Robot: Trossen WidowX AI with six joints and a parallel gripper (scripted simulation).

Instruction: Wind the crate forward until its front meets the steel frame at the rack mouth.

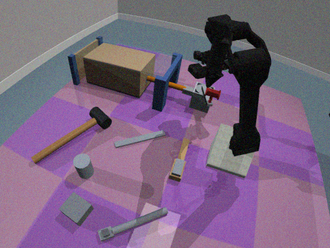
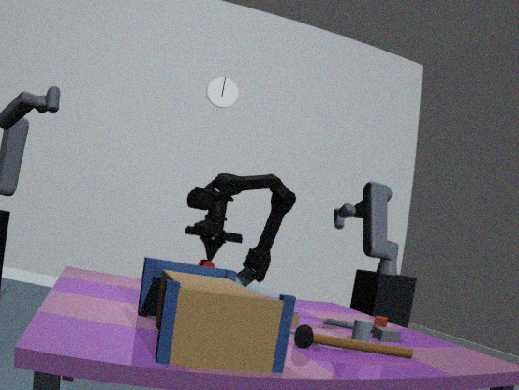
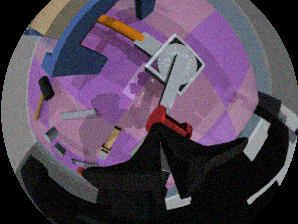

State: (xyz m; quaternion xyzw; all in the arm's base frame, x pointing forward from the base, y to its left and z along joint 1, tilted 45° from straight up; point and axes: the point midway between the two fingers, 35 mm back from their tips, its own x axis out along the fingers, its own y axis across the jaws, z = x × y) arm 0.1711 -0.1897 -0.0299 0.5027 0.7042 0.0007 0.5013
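My gripper tip is 30 mm past the red knob and 30 mm above it. From my gripper tip the other things lie so: grey winch: 140 mm below, 100 mm to the right, 10 mm behind; then blue frame: 170 mm ahead, 90 mm to the right, 60 mm below; then grey crank handle: 60 mm below, 40 mm to the right, 10 mm behind.
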